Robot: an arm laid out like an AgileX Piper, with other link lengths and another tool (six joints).
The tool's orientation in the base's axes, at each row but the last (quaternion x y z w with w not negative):
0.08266 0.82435 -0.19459 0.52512
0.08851 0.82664 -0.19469 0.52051
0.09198 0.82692 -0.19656 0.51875
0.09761 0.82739 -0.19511 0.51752
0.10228 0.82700 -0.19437 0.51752
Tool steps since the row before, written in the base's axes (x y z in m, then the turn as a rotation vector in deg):
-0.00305 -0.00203 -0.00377 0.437 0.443 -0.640
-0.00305 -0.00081 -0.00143 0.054 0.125 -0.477
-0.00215 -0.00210 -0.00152 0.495 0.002 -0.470
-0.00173 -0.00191 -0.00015 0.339 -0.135 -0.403
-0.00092 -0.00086 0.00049 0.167 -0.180 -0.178
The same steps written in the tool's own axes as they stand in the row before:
0.00485 -0.00201 -0.00031 0.354 0.702 0.422
0.00268 -0.00147 -0.00164 0.396 0.242 0.175
0.00242 -0.00232 -0.00030 0.200 0.286 0.587
0.00098 -0.00232 -0.00055 0.215 0.090 0.491
0.00000 -0.00122 -0.00057 0.091 -0.062 0.282

